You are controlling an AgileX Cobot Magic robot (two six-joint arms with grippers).
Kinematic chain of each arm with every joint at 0, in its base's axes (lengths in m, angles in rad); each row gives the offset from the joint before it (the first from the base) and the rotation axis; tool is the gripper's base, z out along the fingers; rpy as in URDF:
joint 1: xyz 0 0 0.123 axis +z
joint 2: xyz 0 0 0 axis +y
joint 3: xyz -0.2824 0 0.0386 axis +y
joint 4: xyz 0.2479 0 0.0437 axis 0.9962 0 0.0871
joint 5: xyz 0 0 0 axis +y
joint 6: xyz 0.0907 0 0.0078 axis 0.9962 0 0.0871
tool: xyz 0 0 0 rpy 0 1.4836 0
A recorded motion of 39 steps. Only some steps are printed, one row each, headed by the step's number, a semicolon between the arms.
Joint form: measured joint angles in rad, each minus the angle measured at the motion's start. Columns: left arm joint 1, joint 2, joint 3, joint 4, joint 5, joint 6; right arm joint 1, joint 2, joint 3, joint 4, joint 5, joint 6.
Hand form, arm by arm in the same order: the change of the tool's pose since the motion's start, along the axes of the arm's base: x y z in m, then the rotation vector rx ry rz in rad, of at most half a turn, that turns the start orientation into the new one. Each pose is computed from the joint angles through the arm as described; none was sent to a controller.
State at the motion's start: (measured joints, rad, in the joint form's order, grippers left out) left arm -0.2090 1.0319 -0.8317 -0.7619 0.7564 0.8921; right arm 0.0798 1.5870 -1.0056 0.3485 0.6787 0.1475
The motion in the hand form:
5: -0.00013 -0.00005 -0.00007 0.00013 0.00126 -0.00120; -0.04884 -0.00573 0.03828 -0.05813 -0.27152 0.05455
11: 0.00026 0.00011 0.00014 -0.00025 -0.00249 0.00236; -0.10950 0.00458 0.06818 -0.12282 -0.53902 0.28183
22: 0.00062 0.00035 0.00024 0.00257 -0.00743 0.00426; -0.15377 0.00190 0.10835 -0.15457 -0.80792 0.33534
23: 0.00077 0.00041 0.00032 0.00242 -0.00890 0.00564; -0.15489 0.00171 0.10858 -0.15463 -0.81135 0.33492
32: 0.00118 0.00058 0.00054 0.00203 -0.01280 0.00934; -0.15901 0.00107 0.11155 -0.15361 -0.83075 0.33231
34: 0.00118 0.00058 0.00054 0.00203 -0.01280 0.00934; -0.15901 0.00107 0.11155 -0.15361 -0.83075 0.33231
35: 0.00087 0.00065 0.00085 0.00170 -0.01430 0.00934; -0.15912 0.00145 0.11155 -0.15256 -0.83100 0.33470
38: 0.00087 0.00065 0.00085 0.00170 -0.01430 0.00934; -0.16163 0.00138 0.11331 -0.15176 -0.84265 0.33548
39: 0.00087 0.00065 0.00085 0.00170 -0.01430 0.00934; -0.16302 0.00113 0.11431 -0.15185 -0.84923 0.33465
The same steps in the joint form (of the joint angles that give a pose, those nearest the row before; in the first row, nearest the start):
5: 0.0000 0.0000 0.0000 0.0000 0.0018 0.0000; 0.0081 -0.2744 0.1638 -0.0064 -0.1435 -0.1049
11: 0.0000 0.0000 0.0000 0.0000 -0.0034 0.0000; 0.0721 -0.5651 0.3004 0.0901 -0.1903 -0.4001
22: 0.0000 0.0000 0.0000 0.0022 -0.0081 0.0018; 0.0902 -0.7972 0.3147 0.1410 -0.2114 -0.5237
23: 0.0000 0.0000 0.0000 0.0022 -0.0101 0.0018; 0.0902 -0.8025 0.3165 0.1409 -0.2114 -0.5236
32: 0.0000 0.0000 0.0000 0.0022 -0.0155 0.0018; 0.0901 -0.8222 0.3170 0.1431 -0.2114 -0.5246
34: 0.0000 0.0000 0.0000 0.0022 -0.0155 0.0018; 0.0901 -0.8222 0.3170 0.1431 -0.2114 -0.5246
35: 0.0000 -0.0015 0.0000 0.0022 -0.0155 0.0019; 0.0927 -0.8222 0.3170 0.1431 -0.2114 -0.5246
38: 0.0000 -0.0015 0.0000 0.0022 -0.0155 0.0019; 0.0951 -0.8336 0.3170 0.1430 -0.2114 -0.5245
39: 0.0000 -0.0015 0.0000 0.0022 -0.0155 0.0019; 0.0950 -0.8402 0.3170 0.1431 -0.2114 -0.5246

